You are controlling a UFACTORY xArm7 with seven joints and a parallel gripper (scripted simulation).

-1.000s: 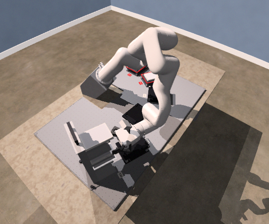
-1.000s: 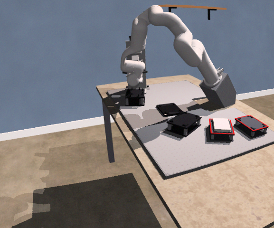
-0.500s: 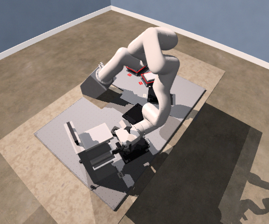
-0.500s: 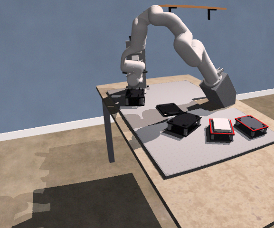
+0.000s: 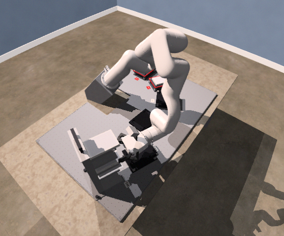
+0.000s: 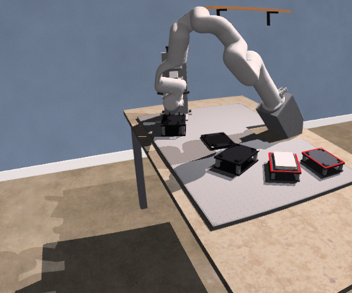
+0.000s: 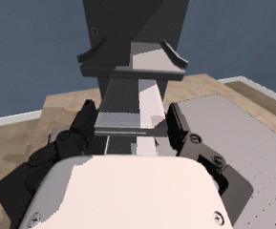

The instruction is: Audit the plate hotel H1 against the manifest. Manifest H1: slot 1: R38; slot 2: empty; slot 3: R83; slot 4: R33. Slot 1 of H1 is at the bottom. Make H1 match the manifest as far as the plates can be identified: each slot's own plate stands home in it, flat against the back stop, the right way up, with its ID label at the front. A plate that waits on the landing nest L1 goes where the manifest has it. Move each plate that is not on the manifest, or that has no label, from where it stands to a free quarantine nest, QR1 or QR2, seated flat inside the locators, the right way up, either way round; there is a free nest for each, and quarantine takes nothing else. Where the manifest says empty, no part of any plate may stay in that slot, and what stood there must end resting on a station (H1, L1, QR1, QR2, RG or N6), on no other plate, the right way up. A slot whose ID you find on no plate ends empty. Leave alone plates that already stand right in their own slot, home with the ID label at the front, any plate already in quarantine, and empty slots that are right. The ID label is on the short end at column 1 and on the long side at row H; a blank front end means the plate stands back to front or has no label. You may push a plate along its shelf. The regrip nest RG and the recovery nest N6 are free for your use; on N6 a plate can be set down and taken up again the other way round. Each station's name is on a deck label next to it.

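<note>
My hand is 2 cm short of the RG deck label, 24 cm to the right of it and 19 cm above it. The rest, counted from my hand: plate hotel H1 (1 cm behind, 13 cm to the right); then pale plate (1 cm behind, 5 cm to the right, 9 cm below); then H1 deck label (10 cm ahead, 1 cm to the right, 19 cm below).
</note>
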